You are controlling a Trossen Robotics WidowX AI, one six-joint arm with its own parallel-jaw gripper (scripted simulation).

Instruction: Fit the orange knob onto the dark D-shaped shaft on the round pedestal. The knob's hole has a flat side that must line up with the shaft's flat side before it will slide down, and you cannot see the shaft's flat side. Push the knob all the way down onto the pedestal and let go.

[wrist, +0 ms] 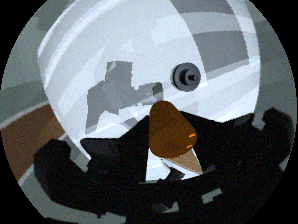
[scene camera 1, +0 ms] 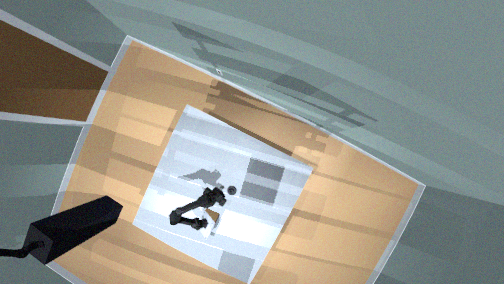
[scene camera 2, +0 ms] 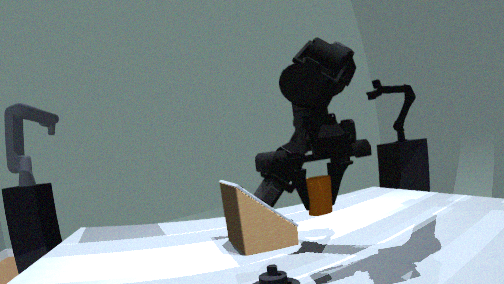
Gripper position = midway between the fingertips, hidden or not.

My gripper (scene camera 2: 320, 207) carries an orange knob (scene camera 2: 319, 187).
The orange knob is seen too in the wrist view (wrist: 170, 135). My gripper shows as well in the wrist view (wrist: 163, 116).
